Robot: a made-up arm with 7 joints. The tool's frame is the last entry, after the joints. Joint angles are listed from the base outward. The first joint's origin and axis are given. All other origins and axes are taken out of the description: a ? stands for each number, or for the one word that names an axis. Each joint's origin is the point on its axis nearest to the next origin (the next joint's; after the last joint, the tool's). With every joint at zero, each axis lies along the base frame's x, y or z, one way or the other. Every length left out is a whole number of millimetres.
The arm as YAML. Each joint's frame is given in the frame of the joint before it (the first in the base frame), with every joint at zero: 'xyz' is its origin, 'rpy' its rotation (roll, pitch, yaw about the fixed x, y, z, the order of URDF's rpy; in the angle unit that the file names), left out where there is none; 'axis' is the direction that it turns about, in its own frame. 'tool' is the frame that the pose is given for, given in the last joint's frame.
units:
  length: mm
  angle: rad
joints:
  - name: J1
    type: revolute
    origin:
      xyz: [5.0, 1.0, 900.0]
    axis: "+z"
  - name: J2
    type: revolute
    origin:
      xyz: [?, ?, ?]
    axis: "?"
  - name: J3
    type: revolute
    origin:
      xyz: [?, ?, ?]
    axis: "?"
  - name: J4
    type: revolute
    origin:
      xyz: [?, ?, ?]
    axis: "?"
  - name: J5
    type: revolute
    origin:
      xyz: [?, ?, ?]
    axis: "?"
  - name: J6
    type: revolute
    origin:
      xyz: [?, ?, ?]
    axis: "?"
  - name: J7
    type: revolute
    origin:
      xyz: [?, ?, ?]
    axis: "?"
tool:
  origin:
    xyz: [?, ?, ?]
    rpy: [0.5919, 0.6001, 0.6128]
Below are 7 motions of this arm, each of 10 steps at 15 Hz.
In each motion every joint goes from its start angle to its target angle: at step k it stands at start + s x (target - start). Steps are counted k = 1, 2, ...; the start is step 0. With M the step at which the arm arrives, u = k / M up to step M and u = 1 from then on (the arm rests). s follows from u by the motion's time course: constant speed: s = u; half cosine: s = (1 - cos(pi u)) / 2; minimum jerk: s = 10 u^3 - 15 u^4 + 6 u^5.
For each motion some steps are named. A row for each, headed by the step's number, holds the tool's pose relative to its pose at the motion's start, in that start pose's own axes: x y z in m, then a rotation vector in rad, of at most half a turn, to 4 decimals.
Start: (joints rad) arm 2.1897 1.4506 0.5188 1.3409 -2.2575 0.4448 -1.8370
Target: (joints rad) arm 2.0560 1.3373 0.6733 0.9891 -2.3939 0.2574 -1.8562
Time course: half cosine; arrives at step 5
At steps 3, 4, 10:
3: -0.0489 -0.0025 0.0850 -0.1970 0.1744 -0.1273
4: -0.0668 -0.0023 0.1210 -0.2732 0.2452 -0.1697
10: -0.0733 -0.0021 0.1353 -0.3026 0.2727 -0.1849

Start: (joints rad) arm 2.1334 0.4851 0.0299 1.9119 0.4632 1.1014 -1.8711
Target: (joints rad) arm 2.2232 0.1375 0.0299 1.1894 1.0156 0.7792 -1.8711
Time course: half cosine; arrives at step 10
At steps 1, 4, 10:
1: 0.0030 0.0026 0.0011 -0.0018 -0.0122 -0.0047
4: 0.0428 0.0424 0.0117 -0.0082 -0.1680 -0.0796
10: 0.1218 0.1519 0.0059 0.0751 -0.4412 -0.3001

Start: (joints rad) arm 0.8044 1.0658 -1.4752 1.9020 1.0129 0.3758 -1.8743
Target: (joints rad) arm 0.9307 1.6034 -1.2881 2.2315 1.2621 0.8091 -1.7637
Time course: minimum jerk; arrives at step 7
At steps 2, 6, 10:
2: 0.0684 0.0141 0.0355 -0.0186 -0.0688 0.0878
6: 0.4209 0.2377 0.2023 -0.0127 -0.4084 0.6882
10: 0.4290 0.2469 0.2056 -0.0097 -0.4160 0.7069

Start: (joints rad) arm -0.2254 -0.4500 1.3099 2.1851 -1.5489 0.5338 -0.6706
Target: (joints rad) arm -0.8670 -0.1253 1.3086 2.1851 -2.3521 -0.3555 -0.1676
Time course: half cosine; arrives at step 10
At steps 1, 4, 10:
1: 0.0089 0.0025 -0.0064 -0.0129 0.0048 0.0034
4: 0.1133 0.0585 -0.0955 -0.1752 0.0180 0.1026
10: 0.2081 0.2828 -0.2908 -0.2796 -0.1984 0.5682

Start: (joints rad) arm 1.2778 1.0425 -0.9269 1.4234 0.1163 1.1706 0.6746
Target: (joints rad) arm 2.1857 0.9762 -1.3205 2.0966 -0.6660 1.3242 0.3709
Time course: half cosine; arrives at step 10
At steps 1, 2, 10:
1: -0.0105 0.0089 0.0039 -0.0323 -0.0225 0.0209
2: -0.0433 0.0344 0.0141 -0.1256 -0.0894 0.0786
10: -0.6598 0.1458 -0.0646 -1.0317 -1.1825 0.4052

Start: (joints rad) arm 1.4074 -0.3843 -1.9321 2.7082 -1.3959 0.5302 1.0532
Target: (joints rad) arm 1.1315 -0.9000 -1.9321 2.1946 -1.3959 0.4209 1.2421
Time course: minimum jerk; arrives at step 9
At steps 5, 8, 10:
5: -0.1849 -0.1921 -0.2142 0.0801 0.3565 -0.2251
8: -0.3513 -0.2952 -0.2882 0.1692 0.5387 -0.4263
10: -0.3567 -0.2978 -0.2896 0.1723 0.5435 -0.4330

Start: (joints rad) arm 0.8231 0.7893 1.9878 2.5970 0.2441 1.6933 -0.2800
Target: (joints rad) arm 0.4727 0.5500 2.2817 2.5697 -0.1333 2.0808 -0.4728
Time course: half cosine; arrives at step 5
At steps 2, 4, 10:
2: 0.0409 0.0703 -0.0302 -0.0903 0.2482 -0.0435
4: 0.1044 0.1517 -0.0979 -0.1763 0.6383 -0.1735
10: 0.1147 0.1616 -0.1108 -0.1827 0.7021 -0.2026

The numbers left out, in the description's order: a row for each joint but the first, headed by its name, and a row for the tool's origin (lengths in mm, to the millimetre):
J2: xyz 2.0 7.0 0.0, axis +y
J3: xyz -16.0 0.0 517.0, axis +z
J4: xyz 27.0 54.0 0.0, axis -y
J5: xyz 44.0 0.0 -307.0, axis -z
J6: xyz 19.0 7.0 0.0, axis +y
J7: xyz 34.0 0.0 -96.0, axis -z
tool: xyz 17.0 -8.0 0.0

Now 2 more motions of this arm.
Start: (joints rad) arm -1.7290 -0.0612 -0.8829 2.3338 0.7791 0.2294 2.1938
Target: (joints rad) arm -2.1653 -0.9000 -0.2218 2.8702 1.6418 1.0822 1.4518
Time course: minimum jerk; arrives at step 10
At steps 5, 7, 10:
5: -0.2591 0.3354 0.0281 0.1430 0.5944 -0.3251
7: -0.5051 0.5090 0.1903 0.1660 1.3019 -0.3367
10: -0.6228 0.5592 0.3154 0.1553 1.6995 -0.2694

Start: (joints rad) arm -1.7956 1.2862 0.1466 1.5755 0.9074 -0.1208 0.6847
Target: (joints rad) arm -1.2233 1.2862 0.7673 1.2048 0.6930 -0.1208 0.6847
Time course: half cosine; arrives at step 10
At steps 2, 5, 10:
2: -0.0524 -0.0028 -0.0396 -0.0288 0.1092 0.0068
5: -0.2996 -0.0405 -0.1500 -0.1764 0.5777 0.0432
10: -0.6092 -0.1328 -0.1432 -0.4043 1.1661 0.0960

